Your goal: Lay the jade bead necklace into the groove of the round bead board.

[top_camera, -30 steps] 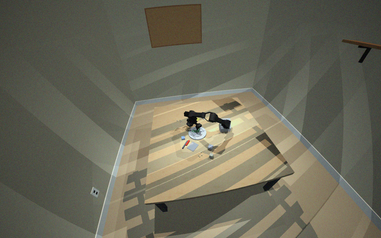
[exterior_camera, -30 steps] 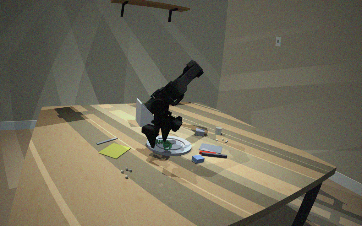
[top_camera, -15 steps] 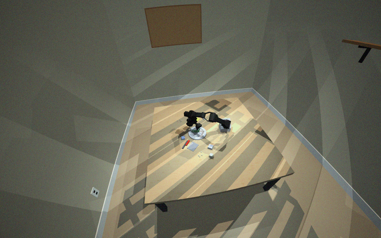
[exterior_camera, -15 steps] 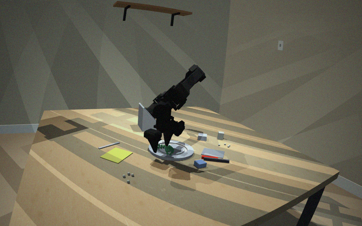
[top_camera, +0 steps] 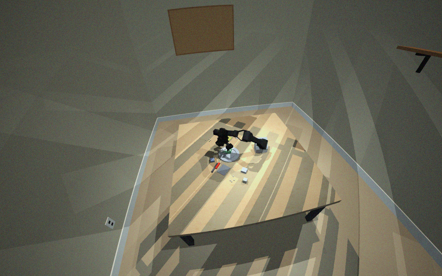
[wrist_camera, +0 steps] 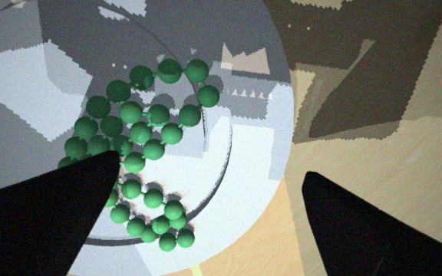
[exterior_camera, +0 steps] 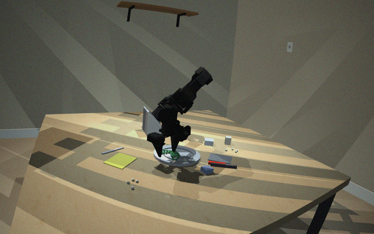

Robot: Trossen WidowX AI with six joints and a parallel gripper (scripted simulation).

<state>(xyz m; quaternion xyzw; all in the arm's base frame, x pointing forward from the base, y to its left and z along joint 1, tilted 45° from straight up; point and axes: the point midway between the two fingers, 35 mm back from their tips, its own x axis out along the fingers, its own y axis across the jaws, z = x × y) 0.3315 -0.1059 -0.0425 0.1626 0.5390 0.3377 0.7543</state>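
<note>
Right now the round grey bead board is 2 cm behind my gripper tip, 6 cm to the left of it and 2 cm below it. From my gripper tip the other things lie so: yellow sheet (5 cm behind, 19 cm to the right, 2 cm below); then blue block (15 cm ahead, 9 cm to the left, 2 cm below); then red and black pen (13 cm ahead, 18 cm to the left, 2 cm below).
</note>
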